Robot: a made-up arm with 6 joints.
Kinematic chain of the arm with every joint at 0, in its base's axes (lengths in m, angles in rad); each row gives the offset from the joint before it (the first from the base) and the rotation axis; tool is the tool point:
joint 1: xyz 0 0 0.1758 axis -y
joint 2: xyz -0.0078 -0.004 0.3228 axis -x
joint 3: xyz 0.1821 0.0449 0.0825 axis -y
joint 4: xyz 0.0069 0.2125 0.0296 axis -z
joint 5: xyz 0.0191 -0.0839 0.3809 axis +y
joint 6: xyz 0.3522 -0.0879 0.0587 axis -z
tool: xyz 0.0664 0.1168 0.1
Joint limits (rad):
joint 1: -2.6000..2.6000
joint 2: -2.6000..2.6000
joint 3: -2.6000..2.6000
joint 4: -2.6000..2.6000
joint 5: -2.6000..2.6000
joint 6: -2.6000..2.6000
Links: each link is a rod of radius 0.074 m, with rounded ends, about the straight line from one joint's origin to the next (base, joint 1, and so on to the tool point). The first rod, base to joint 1, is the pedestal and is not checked.
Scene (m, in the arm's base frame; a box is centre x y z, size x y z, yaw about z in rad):
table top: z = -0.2
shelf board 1: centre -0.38 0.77 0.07 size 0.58 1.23 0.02 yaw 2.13
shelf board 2: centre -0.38 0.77 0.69 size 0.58 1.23 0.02 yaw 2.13
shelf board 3: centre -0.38 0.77 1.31 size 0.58 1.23 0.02 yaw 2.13
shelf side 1: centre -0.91 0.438 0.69 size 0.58 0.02 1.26 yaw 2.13
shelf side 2: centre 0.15 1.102 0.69 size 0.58 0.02 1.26 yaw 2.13
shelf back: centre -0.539 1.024 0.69 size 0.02 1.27 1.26 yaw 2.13
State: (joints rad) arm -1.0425 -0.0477 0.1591 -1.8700 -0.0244 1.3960
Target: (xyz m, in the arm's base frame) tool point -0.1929 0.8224 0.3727
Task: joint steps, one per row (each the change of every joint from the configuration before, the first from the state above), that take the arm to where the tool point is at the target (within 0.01 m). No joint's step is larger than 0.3 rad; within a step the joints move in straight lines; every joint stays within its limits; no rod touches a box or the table.
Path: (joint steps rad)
1: 0.1016 0.0191 0.0011 -0.0670 0.2512 -0.1485
2: 0.1017 0.0190 0.0011 -0.0671 0.2513 -0.1485
3: 0.1016 0.0191 0.0012 -0.0670 0.2512 -0.1485
4: 0.1017 0.0191 0.0011 -0.0671 0.2512 -0.1484
5: 0.2366 0.1020 0.0910 -0.1539 0.1954 -0.1786
6: 0.2366 0.1019 0.0910 -0.1540 0.1954 -0.1786
7: 0.2367 0.1020 0.0911 -0.1539 0.1954 -0.1786
8: -0.1571 0.0947 0.0490 0.0699 -0.2940 0.2116
9: -0.1570 0.0947 0.0491 0.0700 -0.2940 0.2115
10: -0.1571 0.0946 0.0491 0.0699 -0.2940 0.2116
11: -0.1570 0.0947 0.0491 0.0699 -0.2940 0.2116
12: -0.1570 0.0946 0.0490 0.0699 -0.2940 0.2116

